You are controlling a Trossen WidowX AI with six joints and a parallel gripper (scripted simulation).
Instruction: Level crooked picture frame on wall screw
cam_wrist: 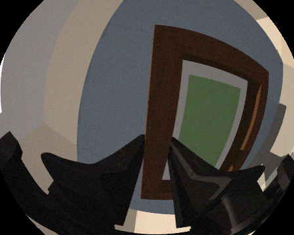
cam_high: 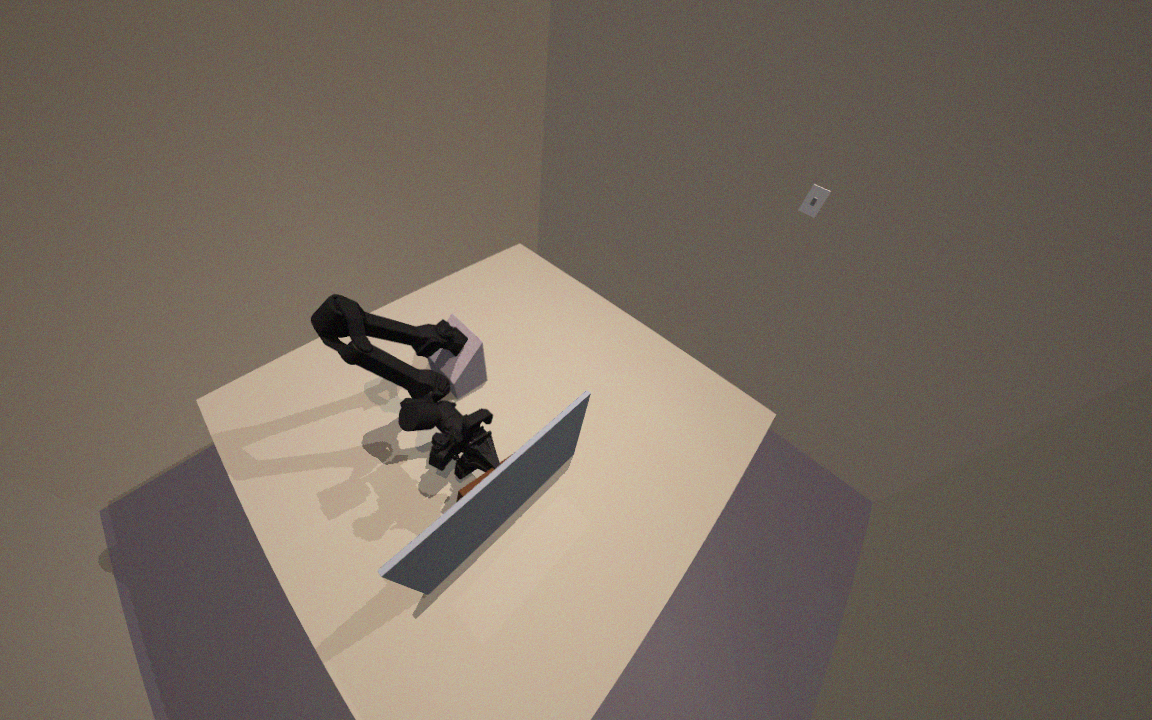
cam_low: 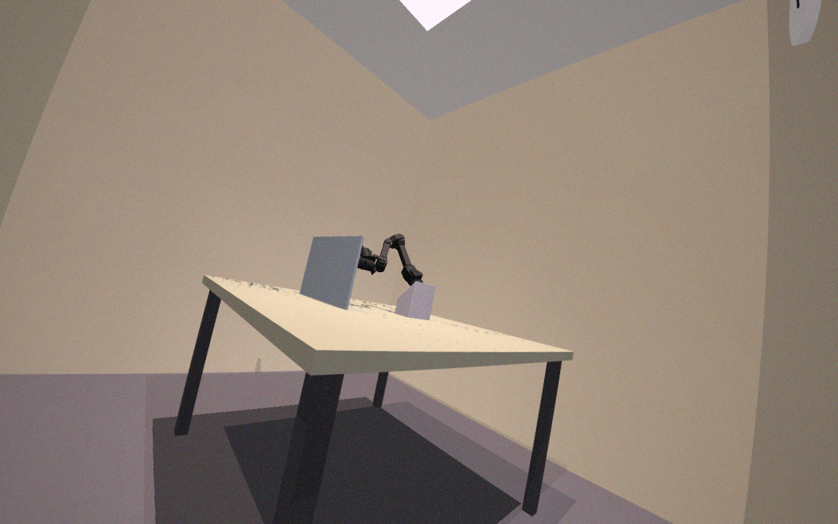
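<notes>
The picture frame lies 5 cm below my gripper tip, 2 cm to the right of it and 1 cm ahead of it. Round my gripper tip: wall panel (6 cm below, 2 cm ahead, 1 cm to the right).
</notes>
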